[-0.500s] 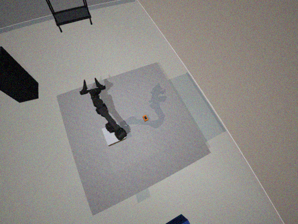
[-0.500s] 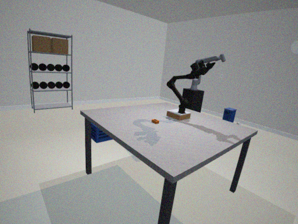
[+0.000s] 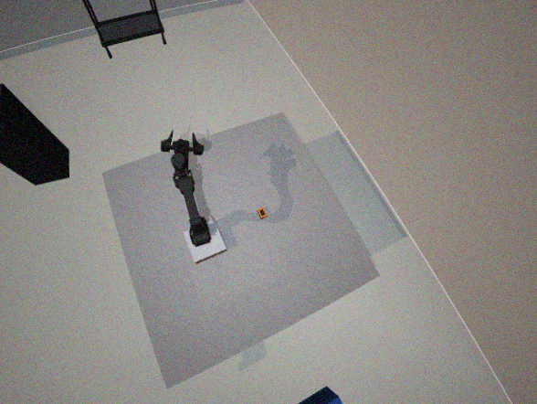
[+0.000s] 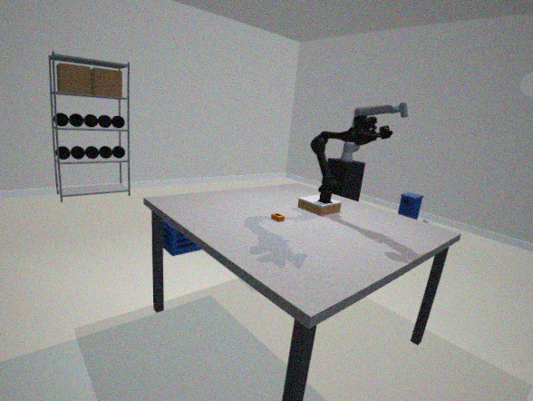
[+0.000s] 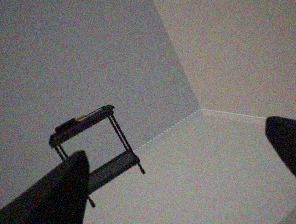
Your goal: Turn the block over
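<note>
My gripper tip is now 470 mm above the block, 330 mm short of it and 320 mm to the left of it.
</note>
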